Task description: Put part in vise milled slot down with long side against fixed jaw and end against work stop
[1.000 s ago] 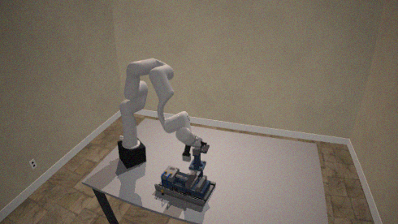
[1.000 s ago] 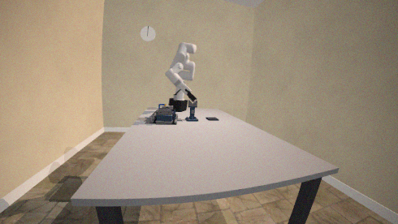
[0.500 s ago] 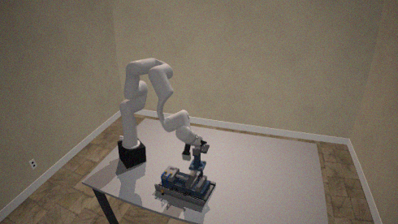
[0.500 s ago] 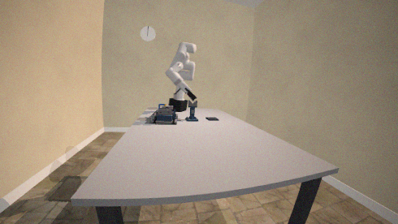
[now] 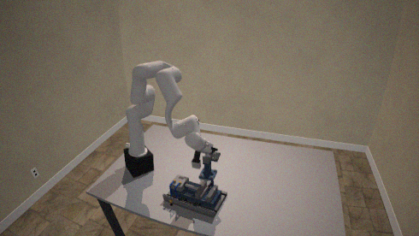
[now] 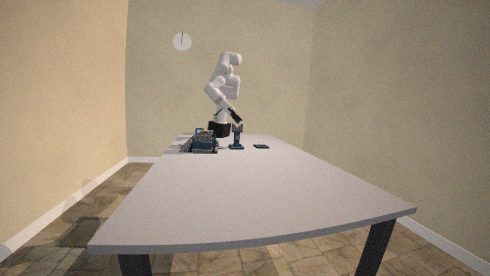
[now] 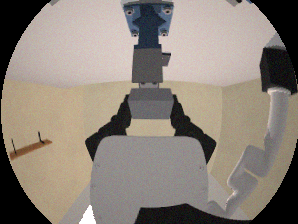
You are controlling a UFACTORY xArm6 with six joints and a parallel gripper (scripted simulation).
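Now: hand 10 mm to the right of the part and 10 mm above it. The rest, counted from my hand: vise (10 mm behind, 200 mm to the right, 150 mm below); dark infeed plate (10 mm behind, 190 mm to the left, 190 mm below).
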